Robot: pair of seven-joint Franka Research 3 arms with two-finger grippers.
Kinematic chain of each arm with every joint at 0, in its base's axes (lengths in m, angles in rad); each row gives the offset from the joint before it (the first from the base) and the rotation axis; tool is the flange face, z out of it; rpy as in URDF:
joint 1: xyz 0 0 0.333 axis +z
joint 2: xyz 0 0 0 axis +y
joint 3: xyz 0 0 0.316 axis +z
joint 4: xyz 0.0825 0 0 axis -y
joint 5: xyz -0.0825 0 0.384 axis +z
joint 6: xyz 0 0 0 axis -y
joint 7: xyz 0.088 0 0 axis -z
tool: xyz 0 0 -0.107 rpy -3.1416 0 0
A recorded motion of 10 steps. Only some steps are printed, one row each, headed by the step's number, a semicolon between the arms.
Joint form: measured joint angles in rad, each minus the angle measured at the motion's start. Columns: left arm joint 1, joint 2, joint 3, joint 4, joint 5, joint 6, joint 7; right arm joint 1, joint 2, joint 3, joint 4, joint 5, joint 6, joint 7.
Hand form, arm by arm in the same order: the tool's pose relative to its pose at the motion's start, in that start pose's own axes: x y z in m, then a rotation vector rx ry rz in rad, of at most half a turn. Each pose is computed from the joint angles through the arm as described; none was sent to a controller.
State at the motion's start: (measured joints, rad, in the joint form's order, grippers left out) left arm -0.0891 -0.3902 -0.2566 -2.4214 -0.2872 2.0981 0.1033; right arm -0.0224 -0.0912 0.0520 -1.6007 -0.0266 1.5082 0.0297
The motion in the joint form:
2: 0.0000 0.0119 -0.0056 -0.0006 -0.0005 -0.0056 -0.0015; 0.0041 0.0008 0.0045 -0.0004 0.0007 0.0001 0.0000
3: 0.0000 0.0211 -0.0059 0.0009 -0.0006 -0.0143 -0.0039; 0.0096 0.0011 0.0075 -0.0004 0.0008 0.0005 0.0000
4: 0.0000 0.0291 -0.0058 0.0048 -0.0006 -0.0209 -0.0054; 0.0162 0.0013 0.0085 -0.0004 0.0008 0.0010 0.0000
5: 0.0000 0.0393 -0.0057 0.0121 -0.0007 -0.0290 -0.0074; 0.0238 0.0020 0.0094 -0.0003 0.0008 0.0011 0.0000
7: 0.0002 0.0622 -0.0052 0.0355 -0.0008 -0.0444 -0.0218; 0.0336 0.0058 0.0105 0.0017 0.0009 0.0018 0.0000
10: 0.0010 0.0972 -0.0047 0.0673 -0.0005 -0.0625 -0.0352; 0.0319 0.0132 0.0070 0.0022 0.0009 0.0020 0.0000
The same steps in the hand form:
2: 0.0001 0.0014 0.0063 -0.0016 -0.0188 0.0014; 0.0001 -0.0047 0.0005 0.0003 -0.0009 -0.0087
3: 0.0003 0.0010 0.0102 -0.0044 -0.0350 -0.0019; 0.0001 -0.0092 0.0004 0.0001 -0.0005 -0.0172
4: 0.0011 0.0008 0.0124 -0.0068 -0.0455 -0.0039; 0.0000 -0.0132 0.0004 0.0001 0.0000 -0.0248
5: 0.0028 0.0009 0.0141 -0.0101 -0.0563 -0.0059; 0.0000 -0.0176 0.0006 0.0000 -0.0002 -0.0333
7: 0.0086 0.0015 0.0147 -0.0171 -0.0710 -0.0190; 0.0009 -0.0234 0.0014 0.0002 -0.0010 -0.0442
10: 0.0171 0.0017 0.0171 -0.0265 -0.0920 -0.0315; 0.0034 -0.0207 0.0050 0.0006 -0.0078 -0.0393

